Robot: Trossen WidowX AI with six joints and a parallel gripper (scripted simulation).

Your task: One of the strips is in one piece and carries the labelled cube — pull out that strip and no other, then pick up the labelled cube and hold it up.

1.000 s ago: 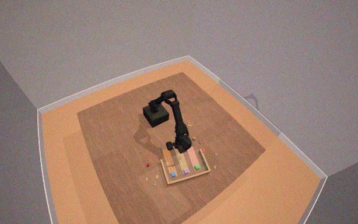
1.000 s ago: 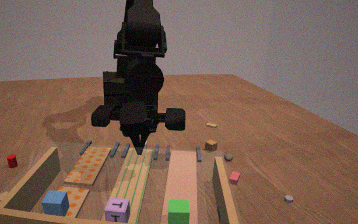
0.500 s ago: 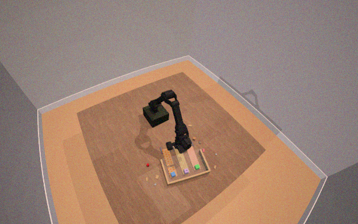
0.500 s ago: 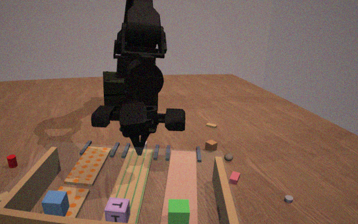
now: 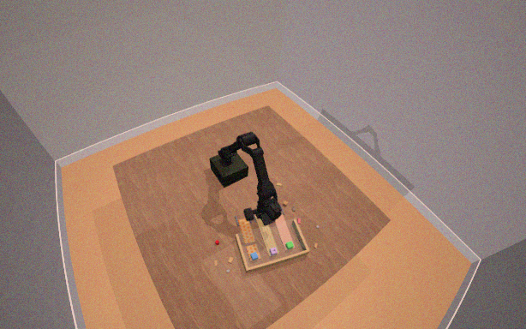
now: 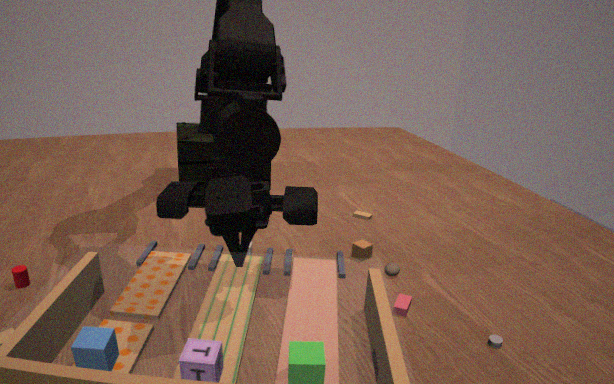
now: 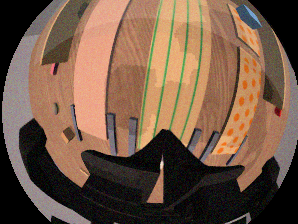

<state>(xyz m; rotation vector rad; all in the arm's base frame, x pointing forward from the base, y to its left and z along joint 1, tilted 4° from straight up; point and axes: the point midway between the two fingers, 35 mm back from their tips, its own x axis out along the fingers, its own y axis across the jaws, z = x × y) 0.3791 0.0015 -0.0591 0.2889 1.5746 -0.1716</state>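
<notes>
The strip is 9 cm ahead of my gripper tip and 3 cm to the right of it. From my gripper tip the other things lie so: cube (19 cm ahead, 6 cm to the right, 1 cm above).
</notes>
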